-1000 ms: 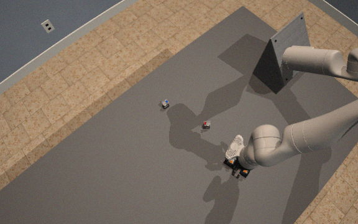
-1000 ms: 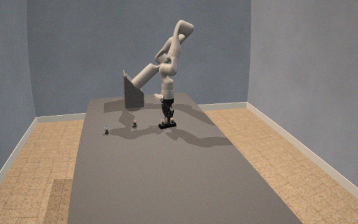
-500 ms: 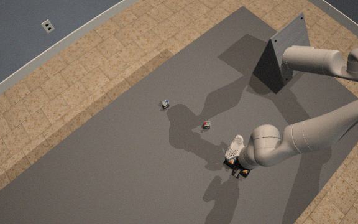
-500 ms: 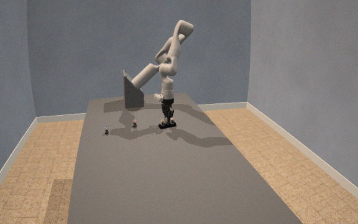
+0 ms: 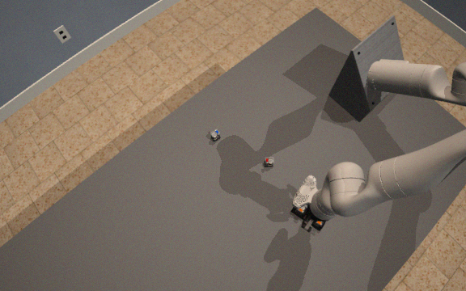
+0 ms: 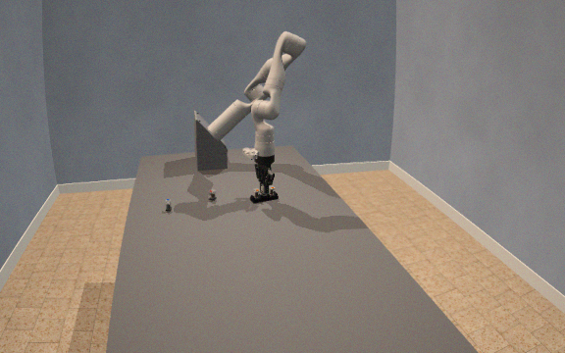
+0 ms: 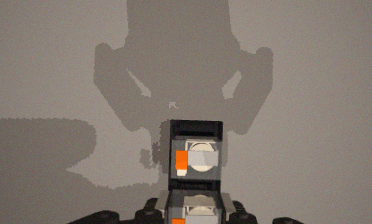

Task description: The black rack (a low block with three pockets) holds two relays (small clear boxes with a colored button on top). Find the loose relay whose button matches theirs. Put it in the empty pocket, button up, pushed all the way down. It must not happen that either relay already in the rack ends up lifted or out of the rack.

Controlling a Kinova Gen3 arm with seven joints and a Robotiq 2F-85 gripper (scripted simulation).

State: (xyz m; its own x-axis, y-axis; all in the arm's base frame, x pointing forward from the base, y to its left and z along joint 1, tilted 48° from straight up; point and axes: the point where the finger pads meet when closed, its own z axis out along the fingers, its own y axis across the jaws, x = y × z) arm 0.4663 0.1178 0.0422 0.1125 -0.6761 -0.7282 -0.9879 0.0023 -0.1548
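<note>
Right now the black rack is 40 mm below my hand.
</note>
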